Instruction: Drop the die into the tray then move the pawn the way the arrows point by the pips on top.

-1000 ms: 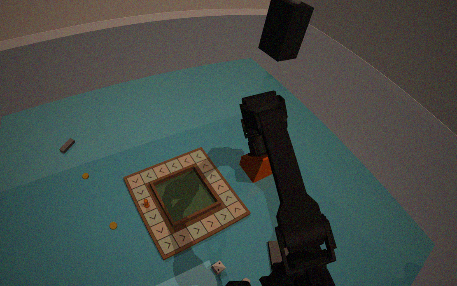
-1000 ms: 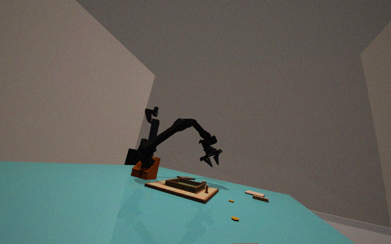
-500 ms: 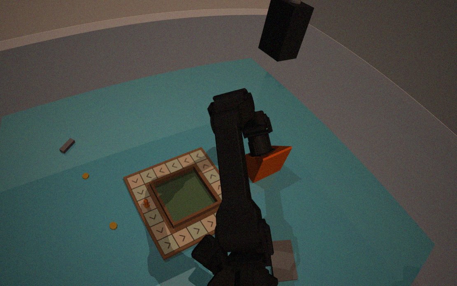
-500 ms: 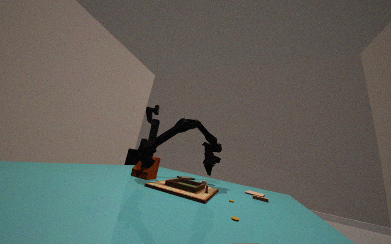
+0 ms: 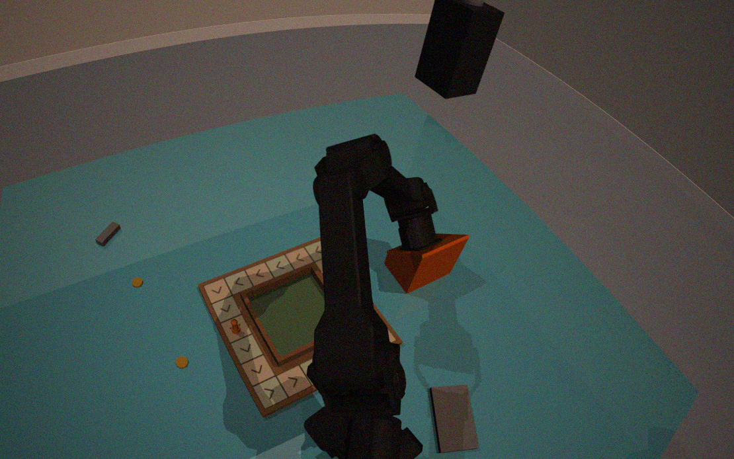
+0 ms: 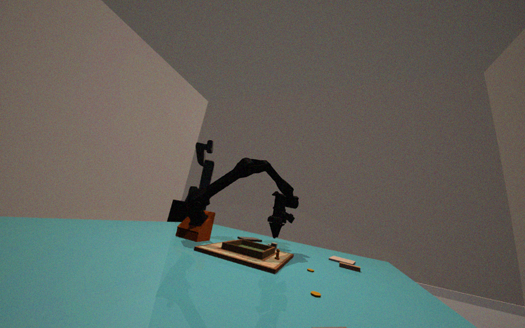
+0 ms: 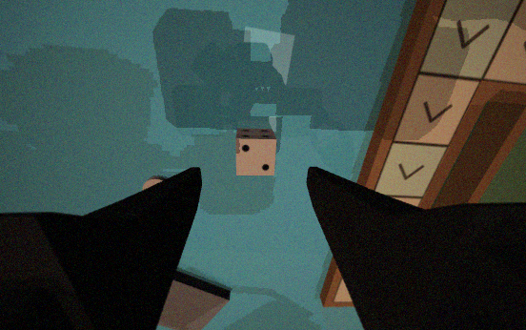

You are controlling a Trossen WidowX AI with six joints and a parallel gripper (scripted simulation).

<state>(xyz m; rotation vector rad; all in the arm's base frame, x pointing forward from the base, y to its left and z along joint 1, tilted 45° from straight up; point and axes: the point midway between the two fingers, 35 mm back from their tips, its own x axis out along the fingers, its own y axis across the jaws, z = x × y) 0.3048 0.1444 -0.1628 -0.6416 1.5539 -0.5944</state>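
Now: gripper tip 40 mm above the white die. Round my gripper tip: green dice tray: 230 mm to the right, 40 mm below, 40 mm behind; then grey slab: 160 mm behind, 80 mm to the left, 40 mm below; then white disc: 70 mm to the left, 50 mm below, 40 mm behind.
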